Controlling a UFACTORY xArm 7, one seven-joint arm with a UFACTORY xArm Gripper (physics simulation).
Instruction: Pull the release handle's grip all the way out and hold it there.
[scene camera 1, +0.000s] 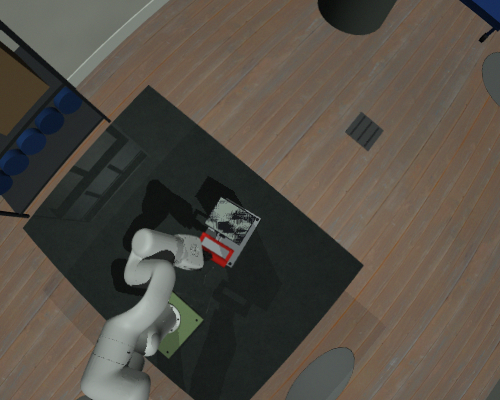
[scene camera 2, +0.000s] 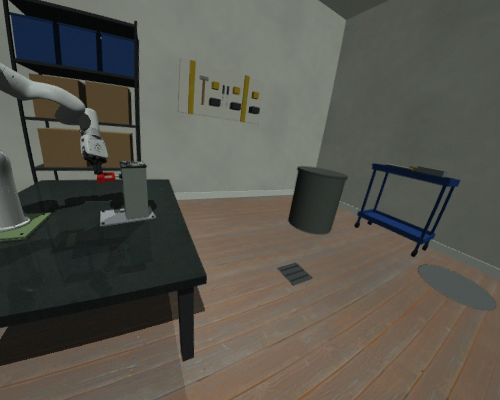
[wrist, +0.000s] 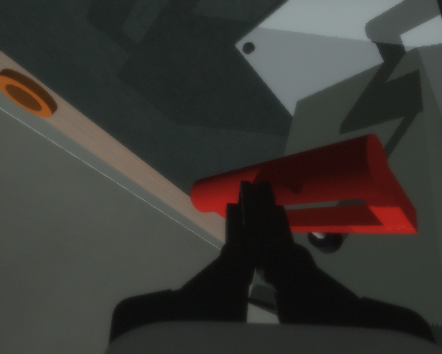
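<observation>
The release handle's red grip (scene camera 1: 229, 256) (scene camera 2: 101, 178) (wrist: 320, 170) is a rectangular loop beside the upper part of a grey-green upright housing (scene camera 2: 135, 192) (wrist: 370, 280). In scene camera 2 a short gap with a thin link shows between grip and housing. The housing stands on a light base plate (scene camera 1: 242, 252) (scene camera 2: 112, 218) (wrist: 280, 65). My gripper (scene camera 2: 98, 169) (wrist: 251, 200) is shut with nothing between its fingers. In the wrist view its black fingertips overlap the round bar near its left end; whether they touch it or reach into the loop is unclear.
The dark table (scene camera 1: 310, 250) (scene camera 2: 165, 255) carries the housing and the arm's green mounting plate (scene camera 1: 190, 320) (scene camera 2: 35, 227). A shelf rack (scene camera 2: 137, 100) stands behind the table. A grey bin (scene camera 2: 315, 202) and a blue cart (scene camera 2: 395, 227) stand on the floor away from it.
</observation>
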